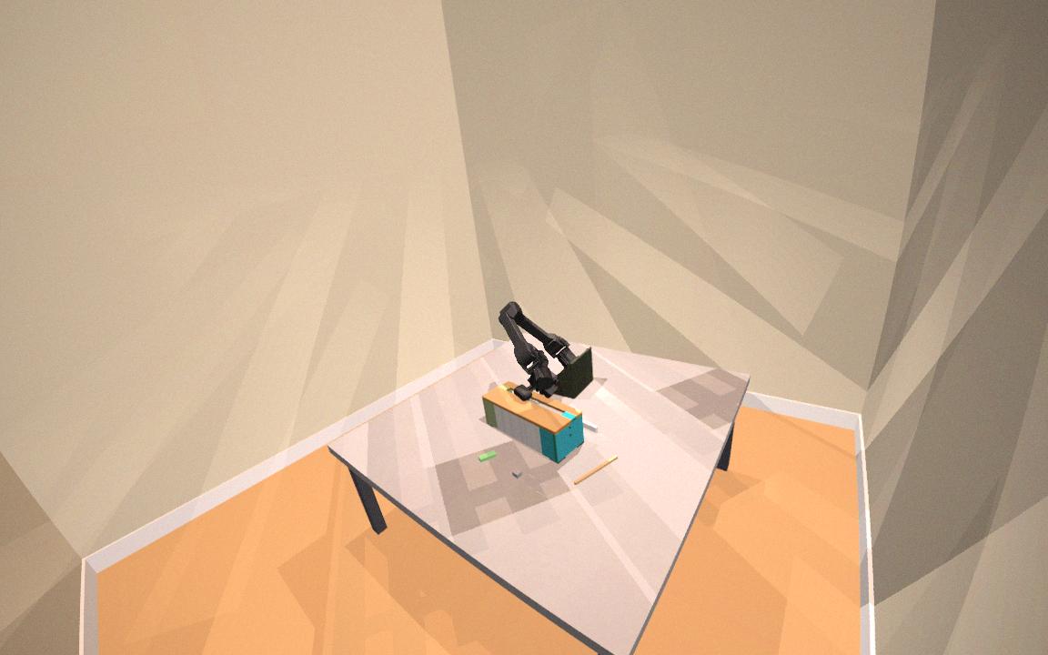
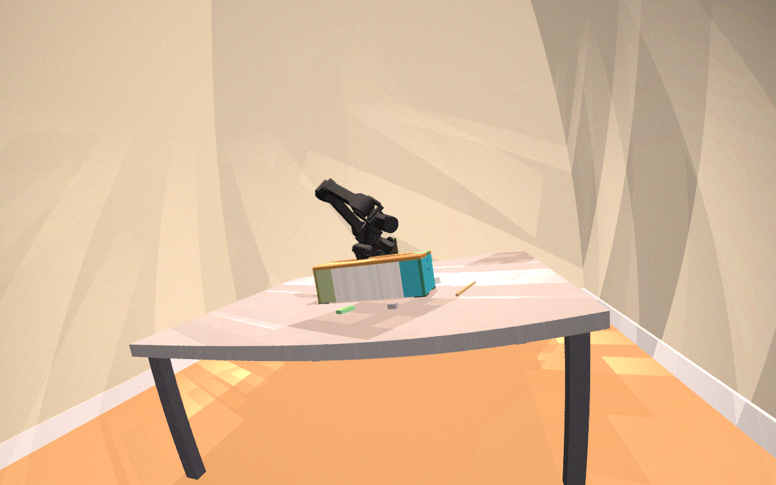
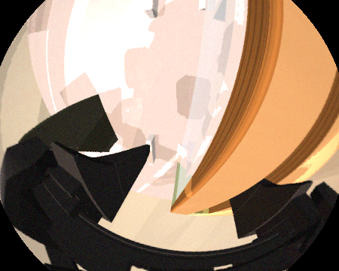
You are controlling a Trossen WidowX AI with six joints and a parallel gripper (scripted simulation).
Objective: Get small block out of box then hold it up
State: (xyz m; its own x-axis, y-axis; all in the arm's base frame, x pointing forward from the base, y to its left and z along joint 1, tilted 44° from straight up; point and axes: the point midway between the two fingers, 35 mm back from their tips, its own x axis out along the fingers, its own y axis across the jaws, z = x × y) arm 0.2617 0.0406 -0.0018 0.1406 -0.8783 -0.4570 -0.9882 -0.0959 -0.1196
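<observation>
Right now the small orange block is 6 cm ahead of my gripper tip and 2 cm to the right of it. The rest, counted from my gripper tip: small grey cube (27 cm ahead, 18 cm to the left, 8 cm below); then orange stick (37 cm to the left, 9 cm ahead, 8 cm below); then box (5 cm to the left, 4 cm ahead, 2 cm below).
</observation>
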